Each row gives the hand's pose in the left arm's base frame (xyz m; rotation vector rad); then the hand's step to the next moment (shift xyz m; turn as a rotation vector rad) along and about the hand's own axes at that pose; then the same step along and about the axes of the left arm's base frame.
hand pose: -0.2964 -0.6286 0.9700 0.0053 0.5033 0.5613
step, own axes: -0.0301 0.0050 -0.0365 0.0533 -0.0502 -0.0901
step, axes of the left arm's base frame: -0.0412 -0.0159 -0.0177 0.0231 -0.0271 -0.1105
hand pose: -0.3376 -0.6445 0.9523 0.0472 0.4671 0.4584
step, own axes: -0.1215 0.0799 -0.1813 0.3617 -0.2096 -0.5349
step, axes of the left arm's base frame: -0.2102 0.0079 -0.0988 0.1362 -0.0619 -0.6622
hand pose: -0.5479 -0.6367 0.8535 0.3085 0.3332 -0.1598
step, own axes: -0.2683 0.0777 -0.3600 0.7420 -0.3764 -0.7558
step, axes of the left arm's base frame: -0.3411 0.2170 -0.2101 0.3915 -0.1868 -1.0370
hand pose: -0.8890 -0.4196 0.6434 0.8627 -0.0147 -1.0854
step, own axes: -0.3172 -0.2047 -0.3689 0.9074 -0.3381 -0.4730
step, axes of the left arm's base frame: -0.1642 0.4314 -0.2559 0.3879 -0.4790 -0.8840
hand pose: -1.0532 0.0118 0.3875 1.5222 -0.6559 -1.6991
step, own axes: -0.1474 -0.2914 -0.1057 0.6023 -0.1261 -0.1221
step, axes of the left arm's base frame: 0.0494 0.3007 -0.1580 0.0881 -0.3960 -0.4786
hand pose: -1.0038 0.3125 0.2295 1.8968 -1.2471 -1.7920
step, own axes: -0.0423 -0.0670 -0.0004 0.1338 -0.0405 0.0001
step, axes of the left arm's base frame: 0.0326 0.0703 -0.0167 -0.0001 -0.0705 -0.1207
